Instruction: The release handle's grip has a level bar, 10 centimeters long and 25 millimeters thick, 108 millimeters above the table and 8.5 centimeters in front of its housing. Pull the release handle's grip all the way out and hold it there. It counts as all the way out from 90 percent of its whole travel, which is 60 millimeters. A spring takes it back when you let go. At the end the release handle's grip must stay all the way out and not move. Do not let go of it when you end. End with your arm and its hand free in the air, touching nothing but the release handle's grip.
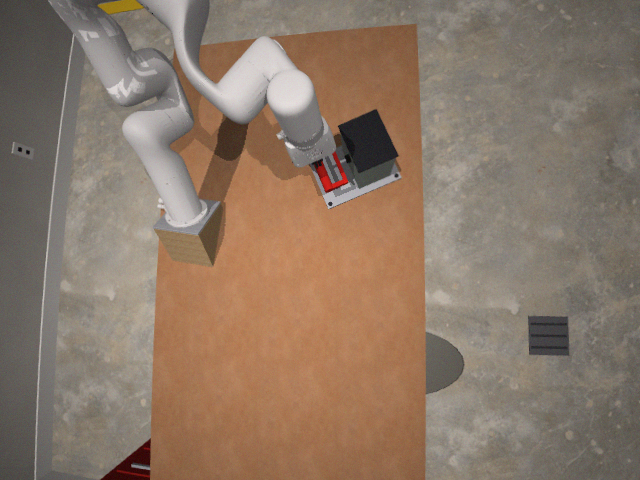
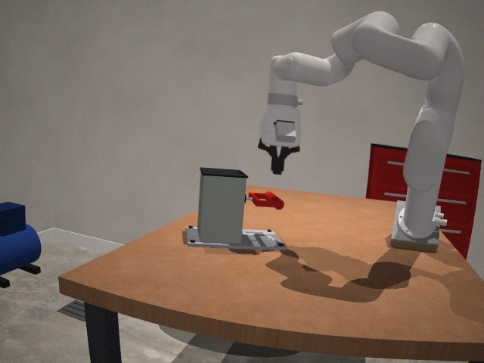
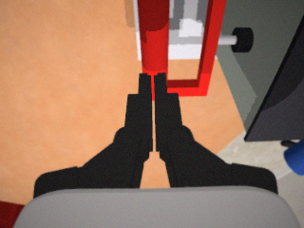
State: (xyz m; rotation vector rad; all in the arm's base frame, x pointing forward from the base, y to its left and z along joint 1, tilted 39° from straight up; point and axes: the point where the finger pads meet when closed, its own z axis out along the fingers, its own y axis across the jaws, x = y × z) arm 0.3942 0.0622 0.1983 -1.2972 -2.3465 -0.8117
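Now: the release handle grip 50 mm ahead of my hand, 30 mm to the left of it and 90 mm below it. Round my hand: grey base plate 80 mm ahead, 50 mm to the left, 190 mm below.
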